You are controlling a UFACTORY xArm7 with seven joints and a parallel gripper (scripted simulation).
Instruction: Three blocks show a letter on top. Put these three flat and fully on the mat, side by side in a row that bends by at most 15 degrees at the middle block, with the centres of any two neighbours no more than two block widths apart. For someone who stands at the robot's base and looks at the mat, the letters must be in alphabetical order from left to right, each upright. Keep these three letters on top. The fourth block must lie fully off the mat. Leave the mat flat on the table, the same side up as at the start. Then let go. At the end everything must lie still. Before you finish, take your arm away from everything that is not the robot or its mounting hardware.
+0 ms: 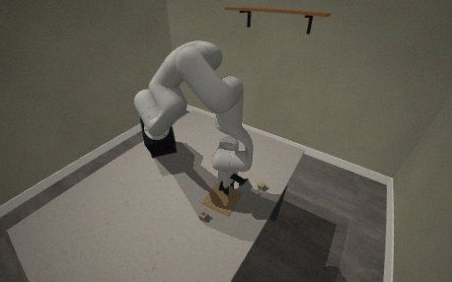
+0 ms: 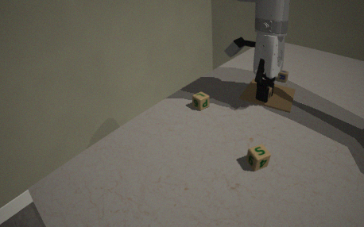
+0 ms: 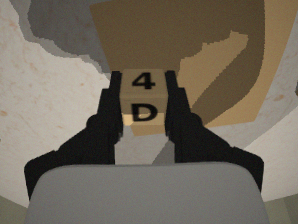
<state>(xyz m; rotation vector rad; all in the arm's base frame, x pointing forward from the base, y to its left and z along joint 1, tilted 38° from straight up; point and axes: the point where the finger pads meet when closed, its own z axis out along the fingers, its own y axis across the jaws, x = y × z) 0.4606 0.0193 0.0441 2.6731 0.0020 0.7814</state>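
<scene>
The tan mat is 5 cm to the right of my hand and 3 cm below it. The rest, counted from my hand: wooden block 6 cm behind, 22 cm to the left, 2 cm below.
</scene>
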